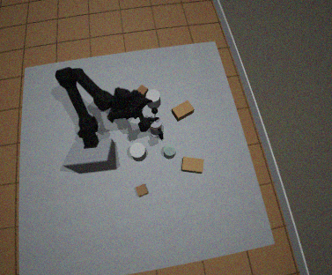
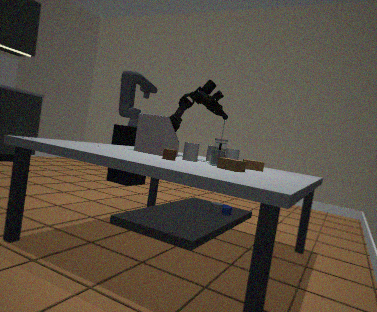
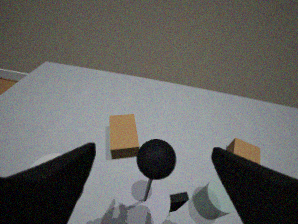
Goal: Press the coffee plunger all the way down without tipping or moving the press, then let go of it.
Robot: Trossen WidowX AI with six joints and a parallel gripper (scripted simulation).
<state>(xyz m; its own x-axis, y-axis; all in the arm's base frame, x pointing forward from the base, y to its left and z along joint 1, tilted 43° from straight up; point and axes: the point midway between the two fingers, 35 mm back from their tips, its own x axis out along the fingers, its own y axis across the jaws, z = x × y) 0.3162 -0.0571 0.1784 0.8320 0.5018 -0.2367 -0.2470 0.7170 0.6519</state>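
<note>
The coffee press is 140 mm below my gripper tip and 20 mm to the right of it.
</note>
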